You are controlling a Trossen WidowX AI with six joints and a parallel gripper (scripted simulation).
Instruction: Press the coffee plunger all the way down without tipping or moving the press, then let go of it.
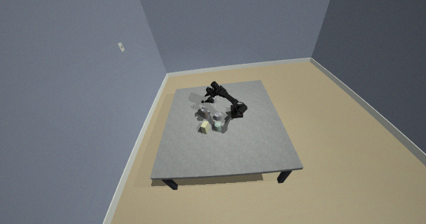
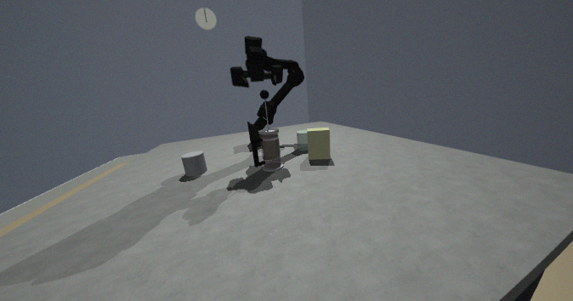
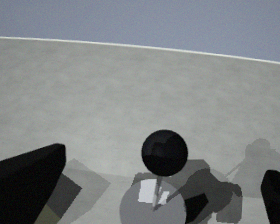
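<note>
My gripper tip is 160 mm above the coffee press, 30 mm short of it and 20 mm to the left of it. The rest, counted from my gripper tip: yellow box (230 mm below, 180 mm to the left, 40 mm ahead).
</note>
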